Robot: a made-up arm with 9 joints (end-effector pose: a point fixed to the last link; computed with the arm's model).
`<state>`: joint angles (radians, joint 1 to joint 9).
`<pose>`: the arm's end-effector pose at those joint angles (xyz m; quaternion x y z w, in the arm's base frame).
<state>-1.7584 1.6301 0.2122 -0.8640 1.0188 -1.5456 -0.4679 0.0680 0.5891</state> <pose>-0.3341 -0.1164 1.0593 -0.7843 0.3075 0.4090 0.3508</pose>
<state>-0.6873 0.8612 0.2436 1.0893 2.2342 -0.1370 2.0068 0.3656 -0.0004</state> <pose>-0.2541 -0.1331 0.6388 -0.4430 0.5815 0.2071 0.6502</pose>
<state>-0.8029 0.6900 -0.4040 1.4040 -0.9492 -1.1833 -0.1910 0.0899 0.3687</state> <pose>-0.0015 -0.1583 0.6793 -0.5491 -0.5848 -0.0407 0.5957</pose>
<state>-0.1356 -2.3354 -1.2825 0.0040 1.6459 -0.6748 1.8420 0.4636 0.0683</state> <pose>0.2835 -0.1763 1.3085 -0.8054 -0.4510 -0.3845 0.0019</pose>
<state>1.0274 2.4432 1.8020 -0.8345 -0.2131 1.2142 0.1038 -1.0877 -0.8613</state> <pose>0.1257 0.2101 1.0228 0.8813 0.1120 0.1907 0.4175</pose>
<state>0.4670 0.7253 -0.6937 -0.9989 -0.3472 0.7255 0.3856 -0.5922 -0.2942</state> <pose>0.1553 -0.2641 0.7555 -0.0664 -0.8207 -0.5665 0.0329</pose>
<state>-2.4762 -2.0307 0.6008 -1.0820 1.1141 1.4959 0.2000 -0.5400 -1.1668</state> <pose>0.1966 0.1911 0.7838 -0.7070 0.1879 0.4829 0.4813</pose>
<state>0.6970 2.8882 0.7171 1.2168 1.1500 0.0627 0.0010 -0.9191 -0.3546</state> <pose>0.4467 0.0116 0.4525 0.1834 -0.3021 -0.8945 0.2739</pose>
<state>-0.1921 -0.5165 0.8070 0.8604 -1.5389 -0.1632 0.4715 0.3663 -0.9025</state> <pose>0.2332 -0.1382 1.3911 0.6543 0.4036 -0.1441 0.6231</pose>
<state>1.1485 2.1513 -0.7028 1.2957 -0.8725 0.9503 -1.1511 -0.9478 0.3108</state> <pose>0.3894 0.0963 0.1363 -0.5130 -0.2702 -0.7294 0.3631</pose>
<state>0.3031 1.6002 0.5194 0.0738 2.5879 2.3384 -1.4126 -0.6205 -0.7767</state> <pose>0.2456 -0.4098 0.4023 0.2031 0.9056 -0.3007 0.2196</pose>
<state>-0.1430 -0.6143 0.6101 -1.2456 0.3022 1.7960 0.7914 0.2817 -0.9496</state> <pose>0.3114 0.2371 0.9103 0.0106 -0.9947 0.0199 0.1002</pose>
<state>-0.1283 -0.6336 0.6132 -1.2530 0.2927 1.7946 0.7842 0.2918 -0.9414</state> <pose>0.3160 0.2367 0.9130 0.0176 -0.9943 0.0124 0.1043</pose>
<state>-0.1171 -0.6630 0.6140 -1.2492 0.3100 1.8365 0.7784 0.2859 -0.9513</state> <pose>0.3164 0.2410 0.9155 0.0236 -0.9923 -0.0103 0.1210</pose>
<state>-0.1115 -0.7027 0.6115 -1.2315 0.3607 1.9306 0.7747 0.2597 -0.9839</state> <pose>0.3112 0.2501 0.9187 0.0264 -0.9865 -0.0505 0.1534</pose>
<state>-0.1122 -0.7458 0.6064 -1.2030 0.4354 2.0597 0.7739 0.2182 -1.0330</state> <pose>0.3017 0.2610 0.9238 0.0232 -0.9750 -0.1002 0.1969</pose>
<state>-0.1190 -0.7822 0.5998 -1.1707 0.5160 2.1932 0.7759 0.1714 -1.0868</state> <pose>0.2909 0.2704 0.9305 0.0130 -0.9591 -0.1472 0.2415</pose>
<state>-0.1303 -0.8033 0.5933 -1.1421 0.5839 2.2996 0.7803 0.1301 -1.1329</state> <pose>0.2815 0.2769 0.9363 -0.0012 -0.9441 -0.1803 0.2760</pose>
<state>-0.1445 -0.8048 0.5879 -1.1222 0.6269 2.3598 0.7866 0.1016 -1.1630</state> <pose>0.2742 0.2805 0.9383 -0.0145 -0.9359 -0.1941 0.2935</pose>
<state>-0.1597 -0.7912 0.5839 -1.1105 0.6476 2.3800 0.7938 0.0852 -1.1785</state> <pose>0.2682 0.2824 0.9363 -0.0245 -0.9351 -0.1927 0.2964</pose>
